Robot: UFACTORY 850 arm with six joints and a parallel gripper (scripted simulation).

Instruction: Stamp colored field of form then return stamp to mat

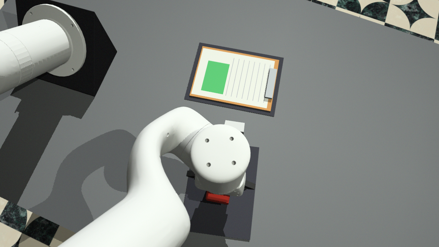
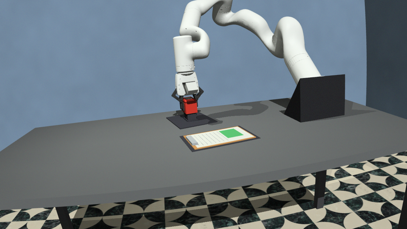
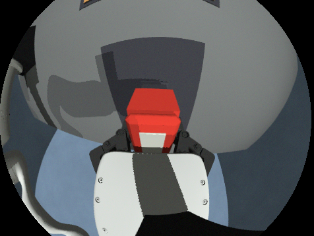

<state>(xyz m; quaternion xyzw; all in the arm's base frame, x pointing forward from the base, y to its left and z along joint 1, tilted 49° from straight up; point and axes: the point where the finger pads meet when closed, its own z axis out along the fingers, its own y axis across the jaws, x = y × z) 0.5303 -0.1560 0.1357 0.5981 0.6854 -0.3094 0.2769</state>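
Right now my hand is 70 mm above the dark mat. Round my hand: black base 50 mm below; form 40 mm behind, 300 mm to the left, 60 mm below; red stamp 20 mm below.
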